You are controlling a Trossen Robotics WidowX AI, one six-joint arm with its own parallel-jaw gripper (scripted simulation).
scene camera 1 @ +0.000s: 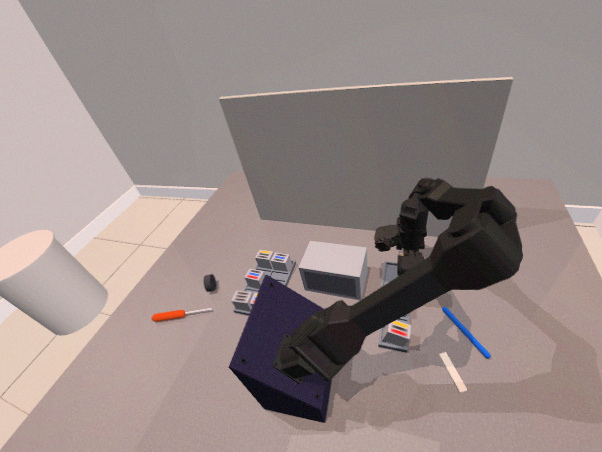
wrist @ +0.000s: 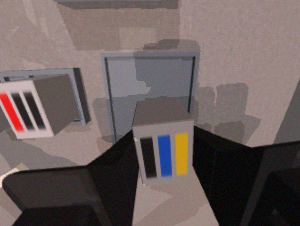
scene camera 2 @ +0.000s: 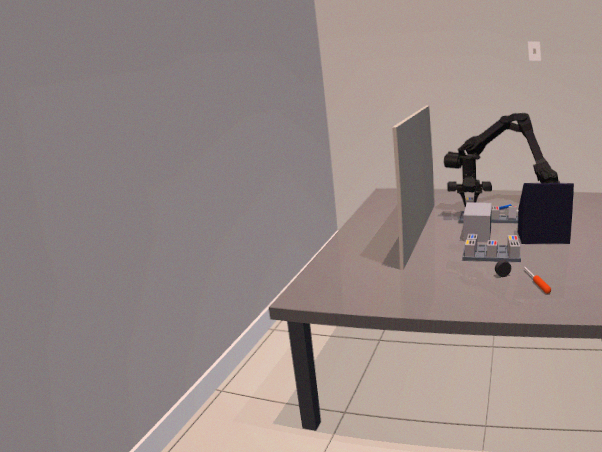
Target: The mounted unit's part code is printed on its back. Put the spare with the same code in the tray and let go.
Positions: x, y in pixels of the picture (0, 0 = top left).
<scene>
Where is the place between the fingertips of my gripper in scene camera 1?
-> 408, 266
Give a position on a grey mounted unit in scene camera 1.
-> At 340, 270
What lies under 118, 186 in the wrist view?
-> My gripper.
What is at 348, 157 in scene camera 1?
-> A grey board.
</scene>
